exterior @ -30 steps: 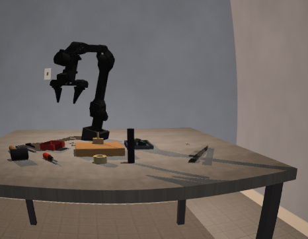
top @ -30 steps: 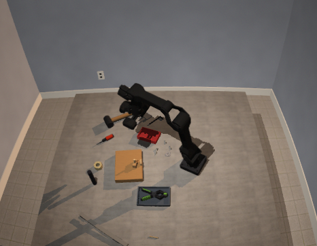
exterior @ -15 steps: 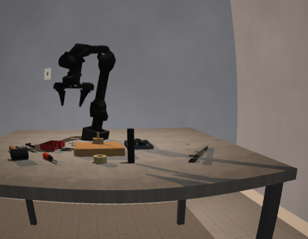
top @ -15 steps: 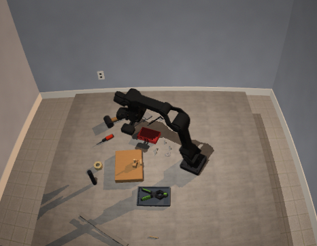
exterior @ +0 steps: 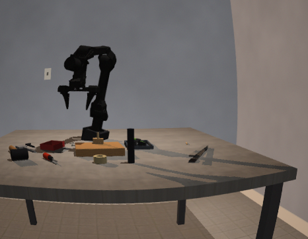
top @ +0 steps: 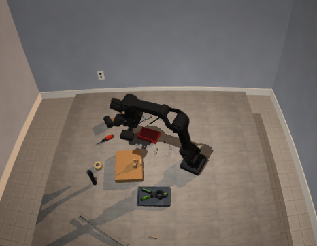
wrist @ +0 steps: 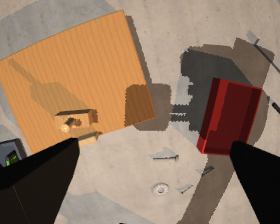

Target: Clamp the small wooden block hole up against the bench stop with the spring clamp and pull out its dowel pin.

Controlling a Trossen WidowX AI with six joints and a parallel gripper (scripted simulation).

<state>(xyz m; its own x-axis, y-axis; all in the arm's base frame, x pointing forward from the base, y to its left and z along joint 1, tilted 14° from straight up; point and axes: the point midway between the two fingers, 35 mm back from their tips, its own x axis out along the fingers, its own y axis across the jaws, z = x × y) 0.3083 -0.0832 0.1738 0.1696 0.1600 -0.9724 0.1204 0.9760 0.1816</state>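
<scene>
My gripper is now 1 cm past the dowel pin, 9 cm to the right of it and 16 cm above it. Also, from my hand: wooden board: 3 cm ahead, 9 cm to the left, 20 cm below; bench stop: 4 cm behind, 8 cm to the left, 17 cm below; small wooden block: 1 cm behind, 9 cm to the left, 17 cm below.
</scene>
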